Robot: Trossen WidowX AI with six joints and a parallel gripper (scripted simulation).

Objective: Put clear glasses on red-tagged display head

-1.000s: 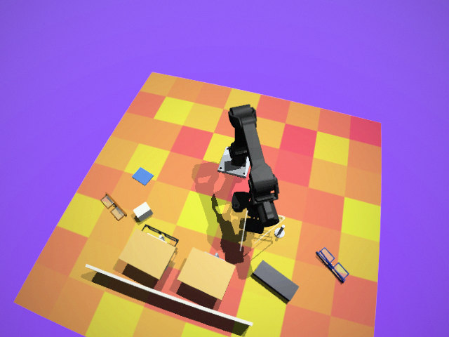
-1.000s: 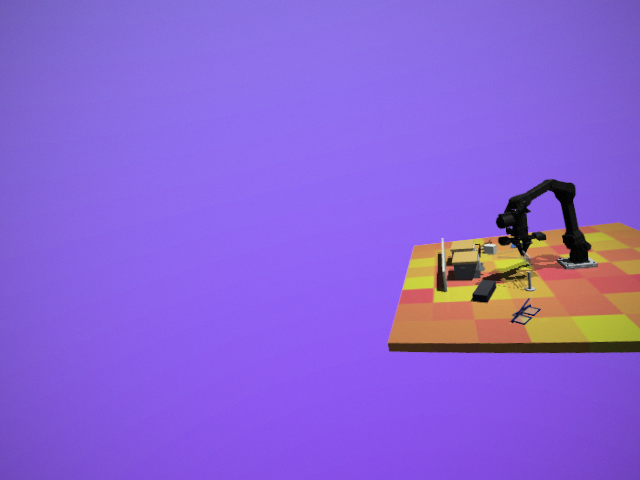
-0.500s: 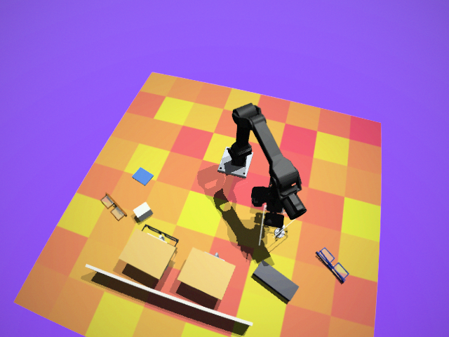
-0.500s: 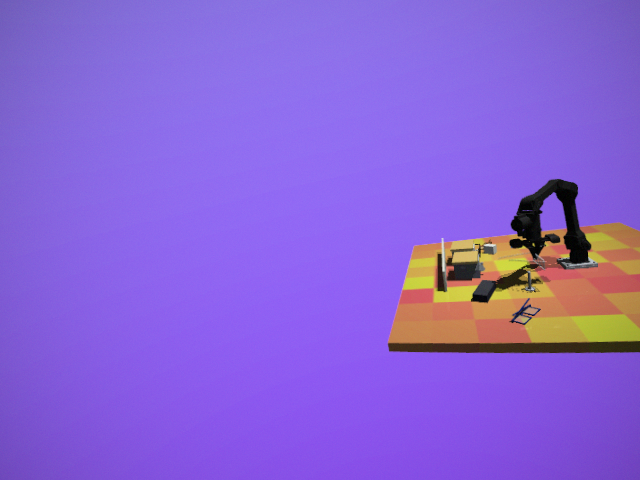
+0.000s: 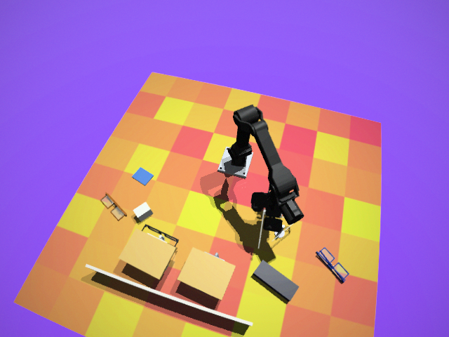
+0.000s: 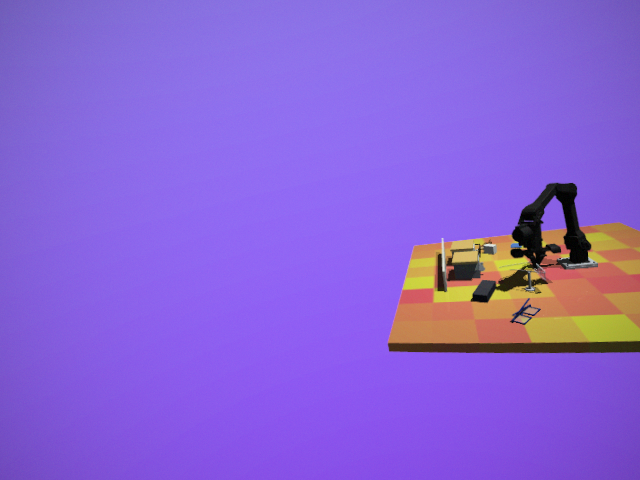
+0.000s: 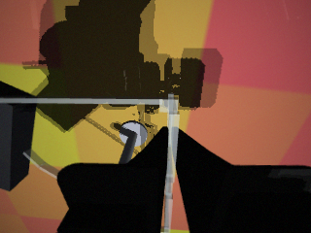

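The grey peg stand is 50 mm ahead of my gripper tip, 50 mm to the left of it and 50 mm below it. Also, from my gripper tip: white rail 360 mm ahead, 320 mm to the right, 20 mm below; white box 70 mm ahead, 510 mm to the right, 50 mm below; dark grey block 230 mm ahead, 50 mm to the left, 60 mm below.
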